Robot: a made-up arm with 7 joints. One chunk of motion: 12 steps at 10 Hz.
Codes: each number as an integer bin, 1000 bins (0 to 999) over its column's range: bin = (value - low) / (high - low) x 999, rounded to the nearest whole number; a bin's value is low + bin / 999 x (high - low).
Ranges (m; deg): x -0.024..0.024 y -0.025..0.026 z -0.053..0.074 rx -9.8..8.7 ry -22.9..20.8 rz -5..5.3
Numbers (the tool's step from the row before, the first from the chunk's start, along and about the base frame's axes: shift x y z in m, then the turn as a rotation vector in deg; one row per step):
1: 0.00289 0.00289 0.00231 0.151 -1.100 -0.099
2: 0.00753 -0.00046 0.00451 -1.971 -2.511 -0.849
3: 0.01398 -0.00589 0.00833 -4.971 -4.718 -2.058
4: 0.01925 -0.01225 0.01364 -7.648 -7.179 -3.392
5: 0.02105 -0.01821 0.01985 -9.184 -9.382 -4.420
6: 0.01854 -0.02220 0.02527 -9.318 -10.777 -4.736
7: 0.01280 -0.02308 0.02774 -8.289 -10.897 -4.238
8: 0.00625 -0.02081 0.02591 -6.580 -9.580 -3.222
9: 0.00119 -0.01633 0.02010 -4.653 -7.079 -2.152
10: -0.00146 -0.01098 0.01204 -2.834 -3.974 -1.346
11: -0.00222 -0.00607 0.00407 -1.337 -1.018 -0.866
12: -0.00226 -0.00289 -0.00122 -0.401 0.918 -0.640
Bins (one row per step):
1: 560 546 435 537 498 475
2: 656 481 452 423 466 403
3: 790 374 482 261 416 285
4: 900 250 524 116 359 156
5: 938 133 573 33 309 56
6: 885 55 616 26 277 26
7: 766 38 635 82 274 74
8: 630 82 621 174 305 172
9: 524 170 575 278 362 276
10: 469 275 512 376 433 354
11: 453 371 449 457 500 401
12: 452 433 407 508 544 423

